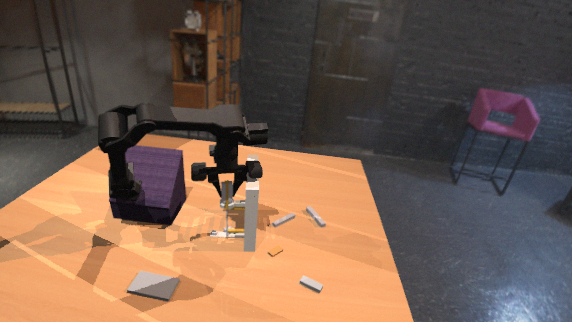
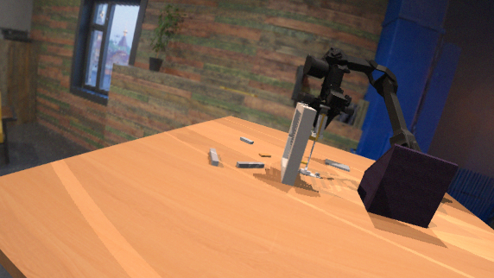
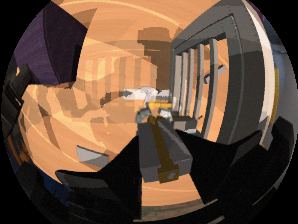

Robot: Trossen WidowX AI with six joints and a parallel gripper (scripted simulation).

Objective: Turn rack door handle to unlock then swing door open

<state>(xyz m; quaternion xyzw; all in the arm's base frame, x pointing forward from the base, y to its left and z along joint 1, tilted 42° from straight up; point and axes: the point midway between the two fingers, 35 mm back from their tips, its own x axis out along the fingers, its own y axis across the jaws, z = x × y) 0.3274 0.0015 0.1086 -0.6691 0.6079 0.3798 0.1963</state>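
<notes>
The handle is 3 cm below my gripper tip and 1 cm to the left of it. The rest, counted from my gripper tip: flat grey plate: 20 cm to the right, 15 cm below, 15 cm behind; then brown block: 15 cm below, 15 cm ahead, 4 cm to the right.
</notes>
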